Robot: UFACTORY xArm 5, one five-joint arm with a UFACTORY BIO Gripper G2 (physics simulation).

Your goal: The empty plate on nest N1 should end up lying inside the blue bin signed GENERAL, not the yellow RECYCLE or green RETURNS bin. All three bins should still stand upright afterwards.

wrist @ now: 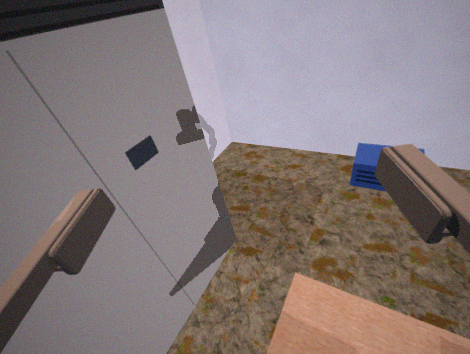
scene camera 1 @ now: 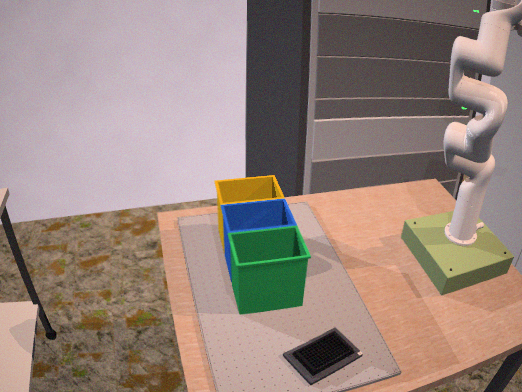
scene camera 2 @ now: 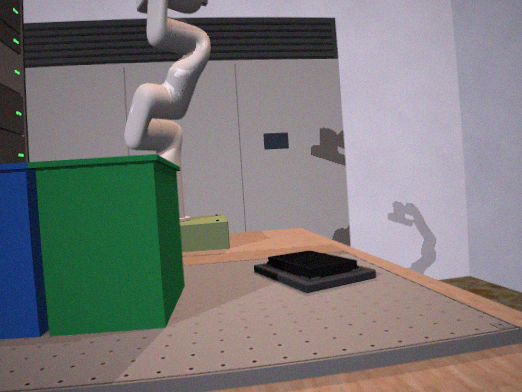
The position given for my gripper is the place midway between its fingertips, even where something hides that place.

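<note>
Scene camera 1 shows a yellow bin [scene camera 1: 251, 189], a blue bin [scene camera 1: 257, 215] and a green bin [scene camera 1: 268, 266]. Scene camera 2 shows the green bin too [scene camera 2: 110, 233], with a black plate [scene camera 2: 310, 264] and a dark grey nest [scene camera 2: 294, 281]. The wrist view shows my gripper [wrist: 232, 180]; the black plate is out of frame in the wrist view, and the blue bin is out of frame in the wrist view.
</note>
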